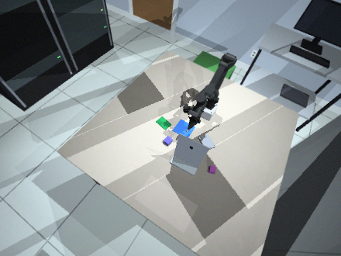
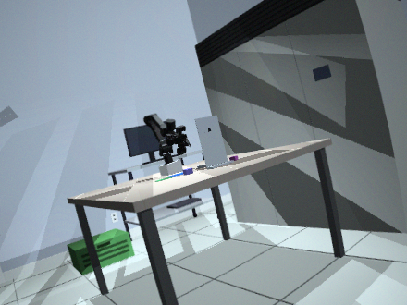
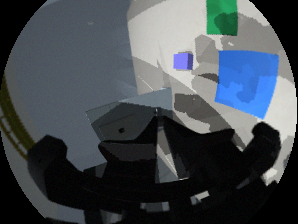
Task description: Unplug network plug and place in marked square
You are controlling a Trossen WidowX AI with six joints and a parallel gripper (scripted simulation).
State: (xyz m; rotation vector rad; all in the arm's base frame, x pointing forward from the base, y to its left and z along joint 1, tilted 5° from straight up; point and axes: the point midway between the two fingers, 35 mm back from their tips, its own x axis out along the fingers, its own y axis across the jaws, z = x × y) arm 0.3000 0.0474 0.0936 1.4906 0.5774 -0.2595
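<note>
The blue square lies 8 cm behind my gripper tip, 7 cm to the right of it and 16 cm below it. Round my gripper tip: grey panel: 11 cm ahead, 10 cm to the left, 3 cm below; pale flat plate: 11 cm behind, 11 cm to the left, 15 cm below; pale plug: 1 cm ahead.
</note>
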